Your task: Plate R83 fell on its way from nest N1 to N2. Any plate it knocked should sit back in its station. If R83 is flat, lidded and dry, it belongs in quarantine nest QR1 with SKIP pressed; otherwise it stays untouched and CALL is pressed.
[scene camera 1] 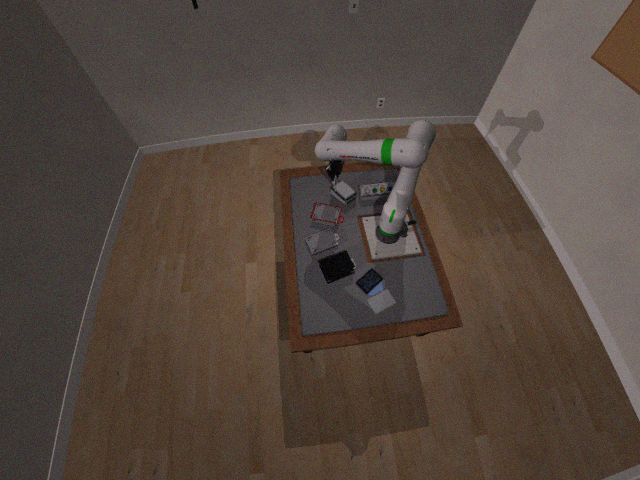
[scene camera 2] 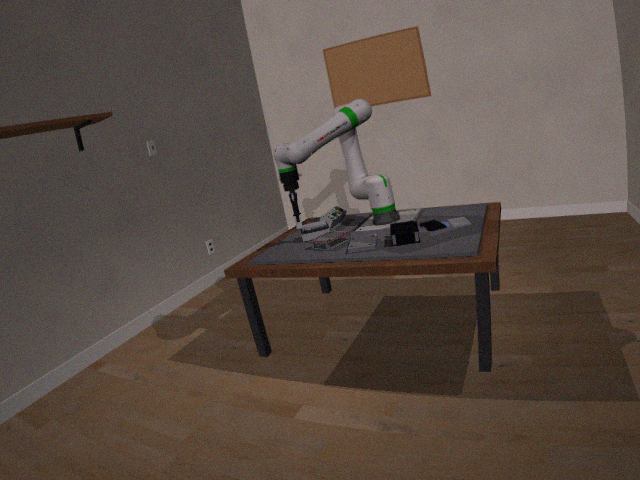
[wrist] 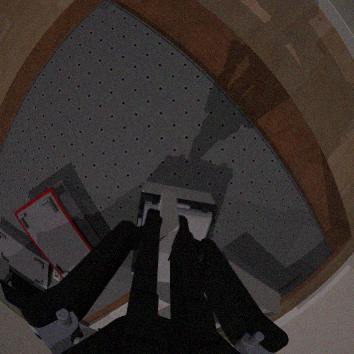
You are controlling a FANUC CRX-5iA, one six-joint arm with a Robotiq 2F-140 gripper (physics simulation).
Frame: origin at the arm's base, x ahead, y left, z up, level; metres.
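Seen in the pictures: gripper, fingertip midpoint: (scene camera 1: 334,183) (scene camera 2: 299,228) (wrist: 165,202); arm's base at its link origin: (scene camera 1: 387,233) (scene camera 2: 386,220).
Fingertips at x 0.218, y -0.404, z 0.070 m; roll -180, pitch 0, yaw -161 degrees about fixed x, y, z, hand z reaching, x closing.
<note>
Offsets run from my fingertips to a thing's top centre. "*": to the spot under its first point. Level surfaces: height alone.
My gripper (scene camera 1: 335,175) (scene camera 2: 296,215) (wrist: 165,202) is shut and empty. It hangs just above a white plate {dx -0.046, dy +0.059, dz -0.001 m} (scene camera 1: 343,191) (scene camera 2: 314,226) (wrist: 200,225) that sits on a grey station at the back of the mat. A red-outlined nest {dx +0.104, dy +0.188, dz -0.024 m} (scene camera 1: 327,212) (wrist: 49,225) lies beside it, and a pale nest with a clear plate {dx +0.181, dy +0.356, dz -0.041 m} (scene camera 1: 322,241) is in front of that. A black plate {dx +0.144, dy +0.542, dz -0.007 m} (scene camera 1: 336,266) (scene camera 2: 405,232) lies further forward and looks propped up in scene camera 2. A dark blue plate {dx -0.006, dy +0.659, dz -0.056 m} (scene camera 1: 370,280) rests tilted on a pale square {* dx -0.045, dy +0.796, dz -0.062 m} (scene camera 1: 385,302). The button box (scene camera 1: 375,190) (scene camera 2: 334,215) stands near the arm's base.
The arm's base (scene camera 1: 391,233) stands on a white plate at the right of the grey perforated mat {dz -0.070 m} (scene camera 1: 413,286) (wrist: 105,105). The table's wooden rim (scene camera 1: 366,335) (wrist: 267,105) is close behind the gripper.
</note>
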